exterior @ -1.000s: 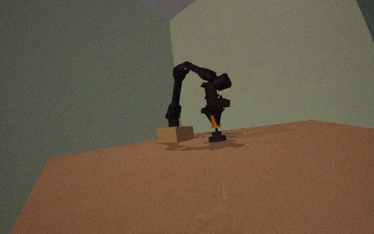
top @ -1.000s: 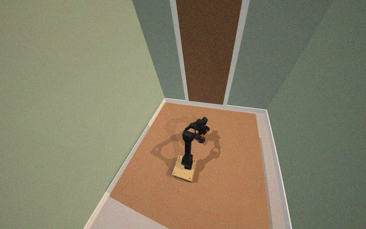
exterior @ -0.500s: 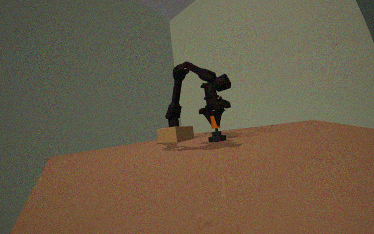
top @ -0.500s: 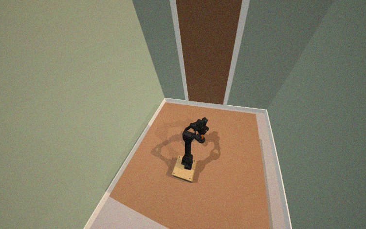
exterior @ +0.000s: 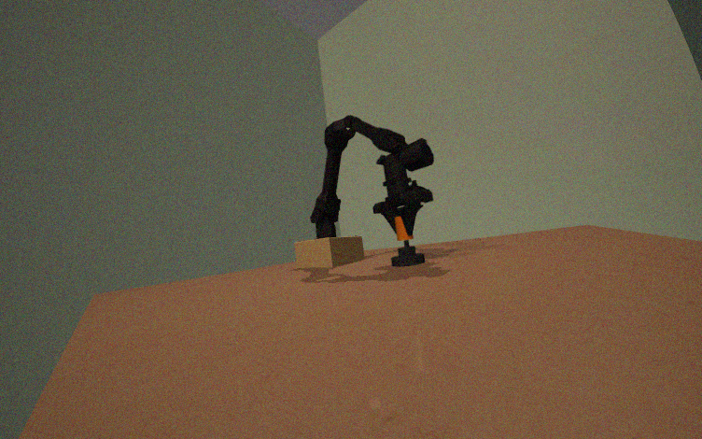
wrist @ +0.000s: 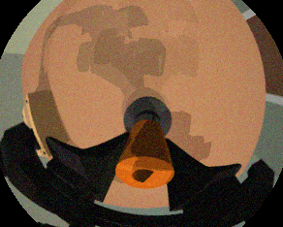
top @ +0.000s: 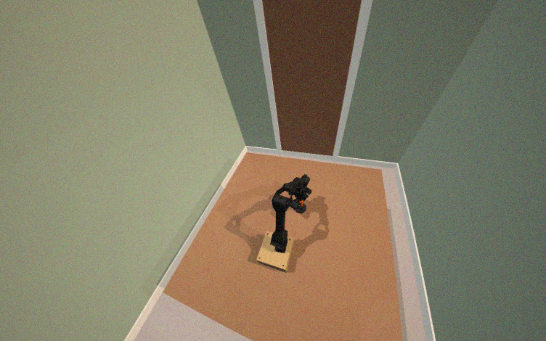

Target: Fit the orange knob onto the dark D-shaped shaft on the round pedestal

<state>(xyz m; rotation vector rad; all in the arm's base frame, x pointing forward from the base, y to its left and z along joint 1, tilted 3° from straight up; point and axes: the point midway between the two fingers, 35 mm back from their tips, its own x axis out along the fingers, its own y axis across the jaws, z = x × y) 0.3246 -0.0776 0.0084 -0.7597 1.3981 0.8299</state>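
Now: the orange knob 2 cm above my gripper tip. The rest, counted from my gripper tip: round pedestal (4 cm below).
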